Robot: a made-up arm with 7 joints. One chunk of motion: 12 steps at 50 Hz.
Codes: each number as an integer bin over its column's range. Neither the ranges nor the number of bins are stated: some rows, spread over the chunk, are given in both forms.
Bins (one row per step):
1: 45 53 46 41 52 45
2: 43 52 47 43 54 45
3: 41 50 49 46 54 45
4: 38 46 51 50 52 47
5: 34 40 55 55 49 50
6: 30 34 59 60 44 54
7: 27 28 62 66 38 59
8: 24 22 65 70 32 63
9: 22 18 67 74 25 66
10: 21 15 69 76 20 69
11: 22 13 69 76 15 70
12: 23 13 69 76 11 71
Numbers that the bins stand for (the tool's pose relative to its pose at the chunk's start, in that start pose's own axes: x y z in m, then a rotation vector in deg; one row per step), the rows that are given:
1: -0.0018 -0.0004 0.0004 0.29 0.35 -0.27
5: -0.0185 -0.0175 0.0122 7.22 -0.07 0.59
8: -0.0336 -0.0411 0.0254 14.65 -2.47 2.82
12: -0.0352 -0.0529 0.0306 17.62 -5.44 4.19
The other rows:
2: -0.0048 -0.0017 0.0017 1.28 0.64 -0.27
3: -0.0079 -0.0043 0.0043 2.77 0.64 -0.27
4: -0.0124 -0.0096 0.0070 4.75 0.35 0.07
6: -0.0245 -0.0254 0.0175 9.70 -0.78 1.27
7: -0.0291 -0.0332 0.0214 12.67 -1.63 2.13
9: -0.0367 -0.0464 0.0280 16.63 -3.46 3.33
10: -0.0382 -0.0503 0.0306 17.62 -4.17 3.85
11: -0.0367 -0.0529 0.0306 17.62 -4.88 4.02

